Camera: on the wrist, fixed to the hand. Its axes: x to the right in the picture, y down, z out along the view.
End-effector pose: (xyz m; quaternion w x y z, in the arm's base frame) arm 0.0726 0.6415 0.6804 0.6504 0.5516 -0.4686 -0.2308
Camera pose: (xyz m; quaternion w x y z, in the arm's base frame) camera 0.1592 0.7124 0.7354 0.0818 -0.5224 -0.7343 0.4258
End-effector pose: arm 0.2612 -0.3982 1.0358 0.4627 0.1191 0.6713 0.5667
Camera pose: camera 0.1560 -0.4537 1.0734 0.3108 -0.8128 0.2646 -0.4156
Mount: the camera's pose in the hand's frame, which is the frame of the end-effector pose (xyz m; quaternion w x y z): 0.0009 0.0528 -0.1130 0.0109 -0.0159 -0.3249 0.9455
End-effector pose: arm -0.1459 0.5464 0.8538 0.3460 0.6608 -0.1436 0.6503
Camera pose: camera -0.2655 0.5814 0.8593 0.6473 -0.0772 0.7492 -0.1173
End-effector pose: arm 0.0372 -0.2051 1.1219 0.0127 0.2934 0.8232 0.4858
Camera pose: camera 0.0267 -0.2754 1.2244 0.1871 -0.9393 0.2803 0.0649
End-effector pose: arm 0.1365 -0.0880 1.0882 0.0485 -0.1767 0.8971 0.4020
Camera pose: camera 0.1231 -0.1393 1.2011 0.0909 -0.9762 -0.1547 -0.1219
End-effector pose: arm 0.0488 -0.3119 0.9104 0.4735 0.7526 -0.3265 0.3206
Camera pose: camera -0.0122 -0.2257 0.9768 0.3921 0.2039 0.8741 -0.2015
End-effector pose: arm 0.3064 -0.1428 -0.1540 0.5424 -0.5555 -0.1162 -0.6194
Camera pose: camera 0.2854 -0.2480 -0.2177 0.5450 -0.3258 0.3576 0.6848
